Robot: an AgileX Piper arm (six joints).
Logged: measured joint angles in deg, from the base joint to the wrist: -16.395, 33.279, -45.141, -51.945, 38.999, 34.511; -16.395, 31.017, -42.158, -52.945, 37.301, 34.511; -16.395, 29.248, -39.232, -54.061, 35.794, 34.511; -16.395, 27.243, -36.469, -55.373, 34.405, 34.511; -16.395, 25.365, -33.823, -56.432, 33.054, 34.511; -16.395, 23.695, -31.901, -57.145, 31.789, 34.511; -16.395, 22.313, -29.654, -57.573, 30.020, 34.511; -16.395, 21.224, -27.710, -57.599, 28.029, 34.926; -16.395, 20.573, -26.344, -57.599, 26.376, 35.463; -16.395, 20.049, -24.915, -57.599, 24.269, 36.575; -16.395, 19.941, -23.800, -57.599, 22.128, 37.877; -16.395, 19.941, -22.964, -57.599, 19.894, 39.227; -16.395, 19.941, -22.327, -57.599, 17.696, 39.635; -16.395, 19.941, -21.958, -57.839, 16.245, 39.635; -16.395, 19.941, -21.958, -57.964, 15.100, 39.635; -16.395, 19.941, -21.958, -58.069, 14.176, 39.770; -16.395, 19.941, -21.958, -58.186, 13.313, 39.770; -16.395, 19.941, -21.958, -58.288, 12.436, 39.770; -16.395, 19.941, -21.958, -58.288, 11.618, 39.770; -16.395, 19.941, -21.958, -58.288, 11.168, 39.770; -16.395, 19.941, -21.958, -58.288, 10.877, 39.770
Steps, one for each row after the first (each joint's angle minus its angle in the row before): 0.000, -2.262, 2.983, -1.000, -1.698, 0.000; 0.000, -1.769, 2.926, -1.116, -1.507, 0.000; 0.000, -2.005, 2.763, -1.312, -1.389, 0.000; 0.000, -1.878, 2.646, -1.059, -1.351, 0.000; 0.000, -1.670, 1.922, -0.713, -1.265, 0.000; 0.000, -1.382, 2.247, -0.428, -1.769, 0.000; 0.000, -1.089, 1.944, -0.026, -1.991, 0.415; 0.000, -0.651, 1.366, 0.000, -1.653, 0.537; 0.000, -0.524, 1.429, 0.000, -2.107, 1.112; 0.000, -0.108, 1.115, 0.000, -2.141, 1.302; 0.000, 0.000, 0.836, 0.000, -2.234, 1.350; 0.000, 0.000, 0.637, 0.000, -2.198, 0.408; 0.000, 0.000, 0.369, -0.240, -1.451, 0.000; 0.000, 0.000, 0.000, -0.125, -1.145, 0.000; 0.000, 0.000, 0.000, -0.105, -0.924, 0.135; 0.000, 0.000, 0.000, -0.117, -0.863, 0.000; 0.000, 0.000, 0.000, -0.102, -0.877, 0.000; 0.000, 0.000, 0.000, 0.000, -0.818, 0.000; 0.000, 0.000, 0.000, 0.000, -0.450, 0.000; 0.000, 0.000, 0.000, 0.000, -0.291, 0.000
